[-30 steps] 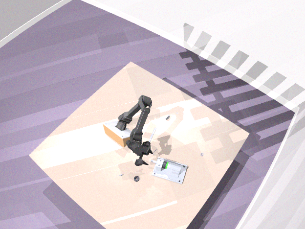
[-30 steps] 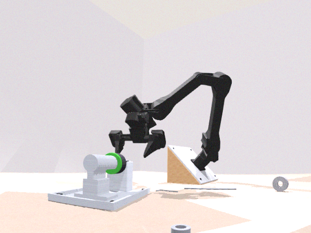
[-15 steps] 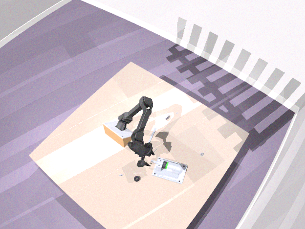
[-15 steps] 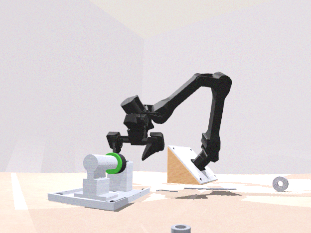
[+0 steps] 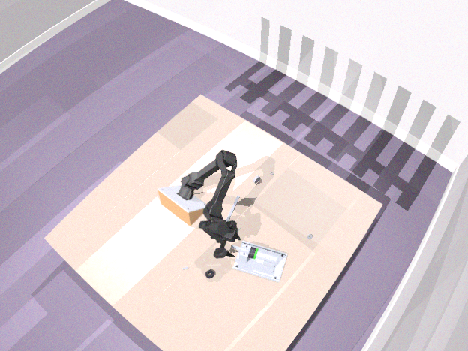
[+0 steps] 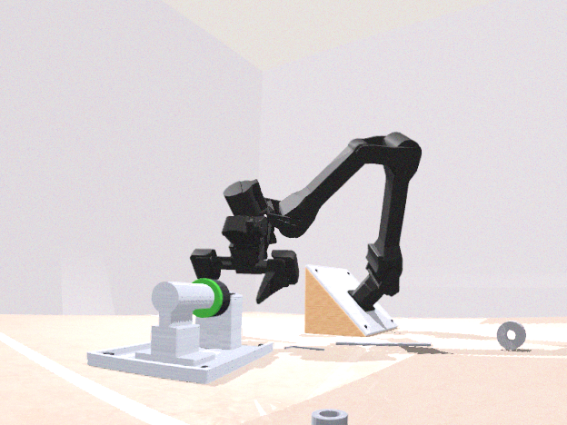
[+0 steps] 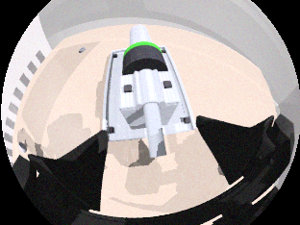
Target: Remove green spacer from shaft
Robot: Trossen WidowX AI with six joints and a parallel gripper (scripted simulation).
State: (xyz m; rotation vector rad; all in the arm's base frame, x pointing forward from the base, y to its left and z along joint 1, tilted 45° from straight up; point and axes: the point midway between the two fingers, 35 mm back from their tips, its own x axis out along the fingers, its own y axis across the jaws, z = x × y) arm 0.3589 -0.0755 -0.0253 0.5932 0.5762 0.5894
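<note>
My gripper tip is 6 cm short of the dark spacer and 2 cm to the right of it. Also, from my gripper tip: green spacer (9 cm ahead, 3 cm to the left); grey shaft (6 cm ahead, 2 cm to the left, 1 cm above).
</note>
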